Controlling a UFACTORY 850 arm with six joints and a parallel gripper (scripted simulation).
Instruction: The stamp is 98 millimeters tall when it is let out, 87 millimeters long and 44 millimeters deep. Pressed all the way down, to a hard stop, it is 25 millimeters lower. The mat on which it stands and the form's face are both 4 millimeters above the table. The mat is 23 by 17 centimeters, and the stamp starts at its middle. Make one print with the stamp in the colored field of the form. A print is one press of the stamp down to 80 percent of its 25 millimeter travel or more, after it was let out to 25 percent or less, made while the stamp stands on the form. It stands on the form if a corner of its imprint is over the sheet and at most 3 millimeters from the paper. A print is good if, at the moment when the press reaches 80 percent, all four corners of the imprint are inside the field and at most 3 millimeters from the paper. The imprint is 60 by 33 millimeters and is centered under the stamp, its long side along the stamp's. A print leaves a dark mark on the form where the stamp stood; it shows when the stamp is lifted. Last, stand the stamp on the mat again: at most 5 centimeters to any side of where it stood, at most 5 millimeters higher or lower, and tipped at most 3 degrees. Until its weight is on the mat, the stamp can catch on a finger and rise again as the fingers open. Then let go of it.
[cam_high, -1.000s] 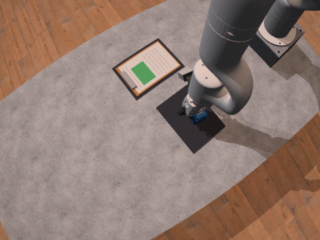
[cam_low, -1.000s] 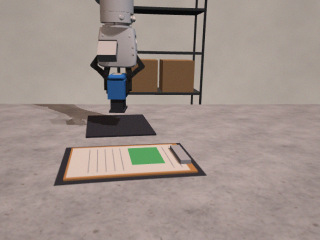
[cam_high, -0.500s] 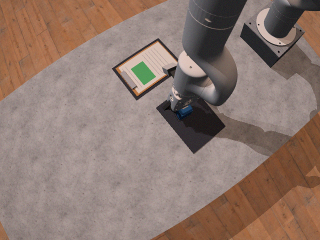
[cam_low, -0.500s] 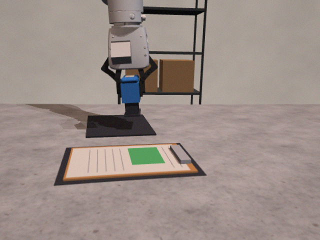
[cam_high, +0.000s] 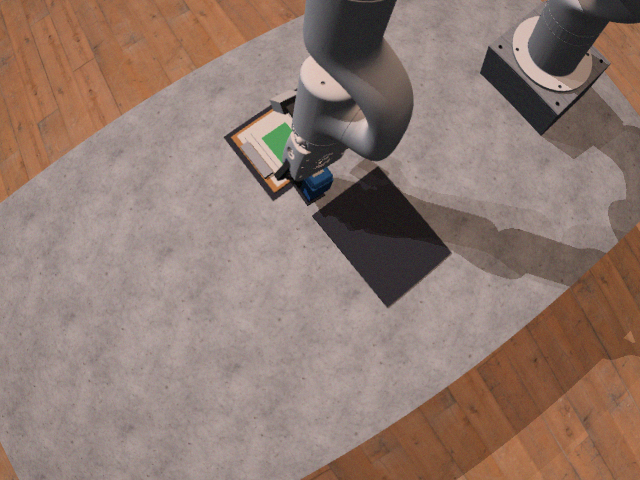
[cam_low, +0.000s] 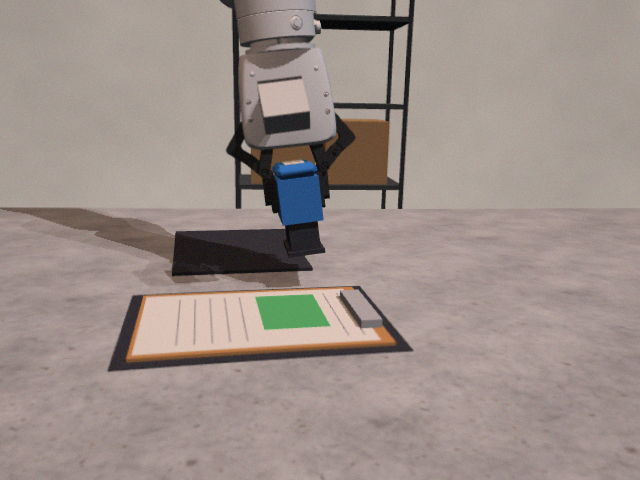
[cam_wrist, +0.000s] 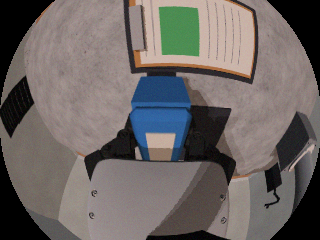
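The form lies 110 mm to the right of my hand, 100 mm below it and 50 mm behind it. The rest, counted from my hand: stamp base (50 mm below, 10 mm ahead); stamp (20 mm below); black mat (170 mm to the left, 100 mm below, 40 mm behind).
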